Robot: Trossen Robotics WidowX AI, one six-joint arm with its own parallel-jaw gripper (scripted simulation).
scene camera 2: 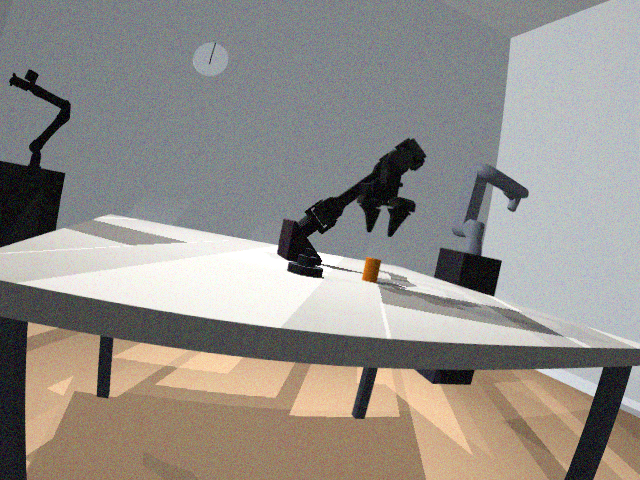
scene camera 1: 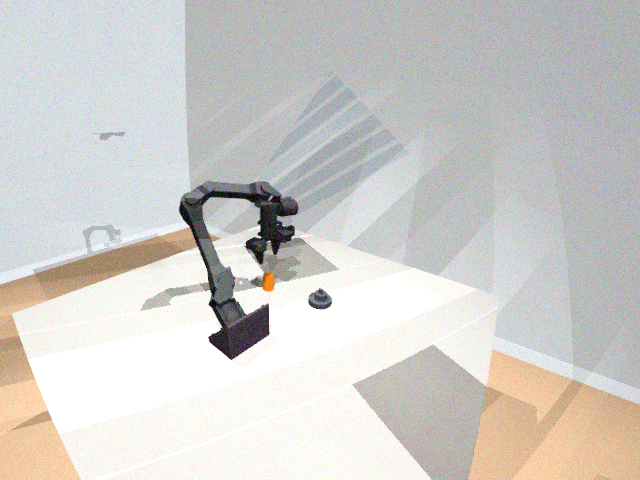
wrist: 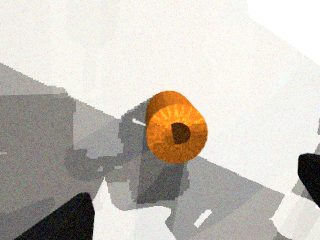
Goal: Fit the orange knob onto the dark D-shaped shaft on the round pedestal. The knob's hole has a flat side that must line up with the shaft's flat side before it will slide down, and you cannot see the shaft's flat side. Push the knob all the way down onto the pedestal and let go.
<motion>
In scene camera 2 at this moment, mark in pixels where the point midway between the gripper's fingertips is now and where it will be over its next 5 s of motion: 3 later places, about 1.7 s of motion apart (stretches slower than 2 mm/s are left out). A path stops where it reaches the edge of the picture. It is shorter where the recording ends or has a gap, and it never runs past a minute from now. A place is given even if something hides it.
My gripper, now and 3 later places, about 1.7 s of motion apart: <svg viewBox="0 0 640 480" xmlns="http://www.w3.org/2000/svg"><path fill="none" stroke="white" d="M378 234L372 265L374 239L342 229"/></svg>
</motion>
